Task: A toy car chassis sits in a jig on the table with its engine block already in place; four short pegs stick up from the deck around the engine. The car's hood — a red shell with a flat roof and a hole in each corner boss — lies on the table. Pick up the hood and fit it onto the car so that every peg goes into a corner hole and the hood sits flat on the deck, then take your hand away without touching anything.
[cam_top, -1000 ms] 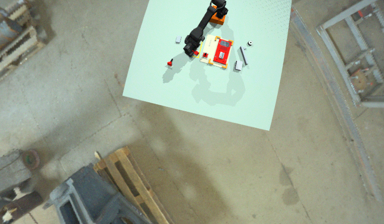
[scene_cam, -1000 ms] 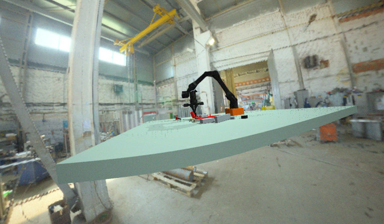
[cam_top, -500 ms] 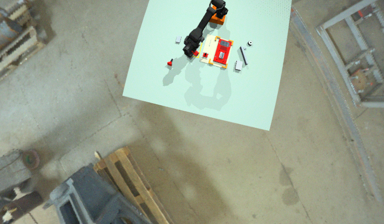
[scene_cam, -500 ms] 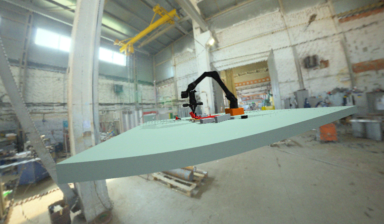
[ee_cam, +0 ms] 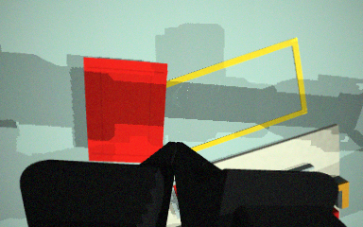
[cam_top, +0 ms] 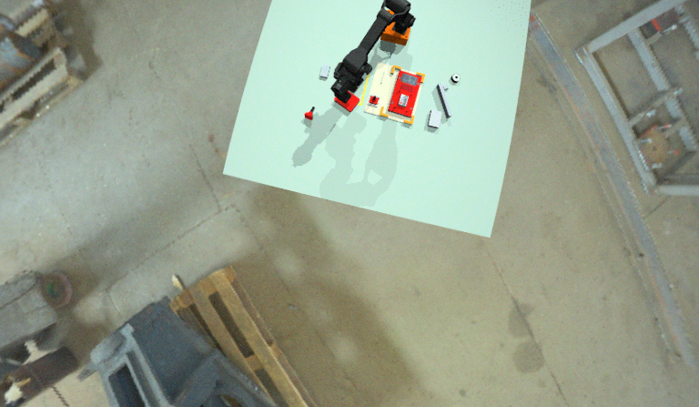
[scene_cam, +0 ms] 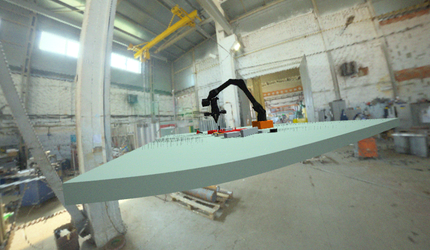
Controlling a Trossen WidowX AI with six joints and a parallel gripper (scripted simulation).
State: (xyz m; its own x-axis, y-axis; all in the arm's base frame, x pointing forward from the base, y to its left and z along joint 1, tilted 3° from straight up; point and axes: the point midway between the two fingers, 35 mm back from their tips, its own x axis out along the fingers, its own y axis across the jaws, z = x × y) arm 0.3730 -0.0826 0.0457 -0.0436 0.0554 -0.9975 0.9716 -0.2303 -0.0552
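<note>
My gripper tip is now 4 cm short of the red hood, 1 cm to the left of it and 6 cm above it. The rest, counted from my gripper tip: wheel (27 cm behind, 41 cm to the left, 7 cm below); then cream jig (8 cm behind, 19 cm to the left, 7 cm below).
</note>
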